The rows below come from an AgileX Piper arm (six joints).
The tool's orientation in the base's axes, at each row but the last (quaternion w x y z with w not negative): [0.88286 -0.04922 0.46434 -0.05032]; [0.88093 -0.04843 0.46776 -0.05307]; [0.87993 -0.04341 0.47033 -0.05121]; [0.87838 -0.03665 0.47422 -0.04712]
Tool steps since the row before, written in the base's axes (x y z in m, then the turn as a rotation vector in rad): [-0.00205 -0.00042 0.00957 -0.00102 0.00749 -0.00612]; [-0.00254 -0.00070 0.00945 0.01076 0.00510 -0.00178]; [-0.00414 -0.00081 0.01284 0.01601 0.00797 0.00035]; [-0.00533 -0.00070 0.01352 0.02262 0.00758 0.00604]
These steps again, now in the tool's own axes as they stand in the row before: [-0.00890 -0.00178 0.00369 0.00340 0.00819 -0.00399]; [-0.00906 -0.00209 0.00314 0.00674 0.00581 0.00811]; [-0.01275 -0.00261 0.00364 0.00751 0.00864 0.01374]; [-0.01404 -0.00243 0.00293 0.00644 0.00795 0.02238]
